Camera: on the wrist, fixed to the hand. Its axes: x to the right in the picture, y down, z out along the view.
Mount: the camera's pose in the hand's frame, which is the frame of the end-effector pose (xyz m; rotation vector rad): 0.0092 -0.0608 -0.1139 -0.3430 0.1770 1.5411
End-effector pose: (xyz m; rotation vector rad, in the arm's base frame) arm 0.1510 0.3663 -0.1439 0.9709 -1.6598 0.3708
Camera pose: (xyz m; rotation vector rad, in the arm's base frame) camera 0.2711 0.4028 -0.1125 -0.7505 -1.9154 1.0629
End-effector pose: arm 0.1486 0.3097 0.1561 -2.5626 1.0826 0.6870
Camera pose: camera 0.2347 0.2977 0.2520 1.1031 -2.3324 -0.6833
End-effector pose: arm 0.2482 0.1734 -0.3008 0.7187 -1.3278 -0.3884
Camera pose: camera 0.3686 0.1519 -0.3431 -0.6259 -1.2398 0.6706
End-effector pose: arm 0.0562 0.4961 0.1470 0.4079 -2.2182 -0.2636
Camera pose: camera 0.1519 0.4308 0.2047 -1.3648 -1.6798 0.2326
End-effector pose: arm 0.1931 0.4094 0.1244 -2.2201 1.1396 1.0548
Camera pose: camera 0.2957 0.3648 0.1895 0.9163 -2.1579 -1.1179
